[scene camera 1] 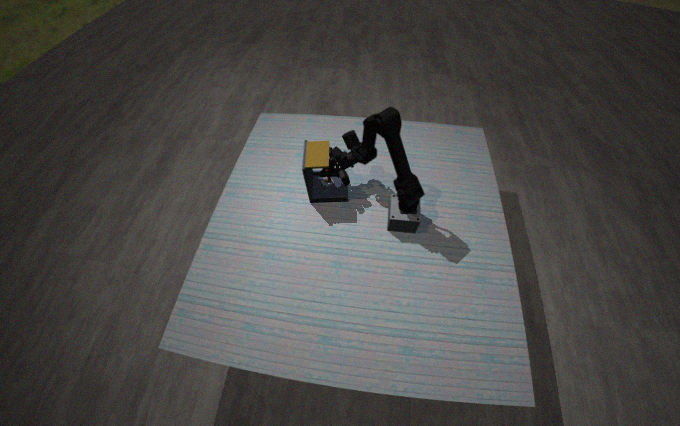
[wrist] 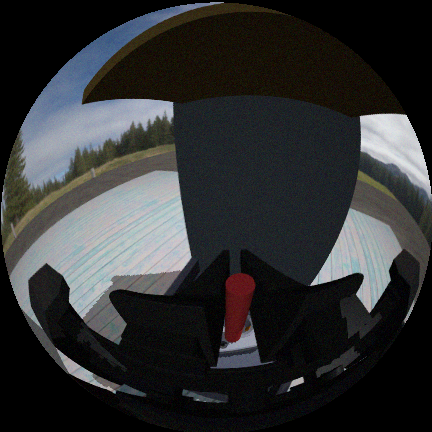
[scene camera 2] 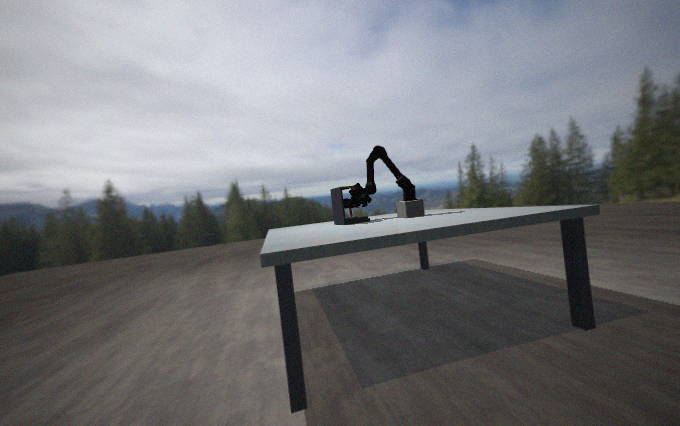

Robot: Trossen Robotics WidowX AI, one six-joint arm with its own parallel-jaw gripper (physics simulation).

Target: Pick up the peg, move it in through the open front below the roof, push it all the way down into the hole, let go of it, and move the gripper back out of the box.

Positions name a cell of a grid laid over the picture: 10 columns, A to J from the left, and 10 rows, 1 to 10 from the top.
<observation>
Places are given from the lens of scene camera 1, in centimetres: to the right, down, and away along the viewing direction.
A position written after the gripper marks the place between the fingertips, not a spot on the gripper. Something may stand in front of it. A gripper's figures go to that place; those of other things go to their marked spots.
gripper (scene camera 1: E5): -9, -16, 110
box with yellow roof (scene camera 1: E5): 0, -9, 116
</observation>
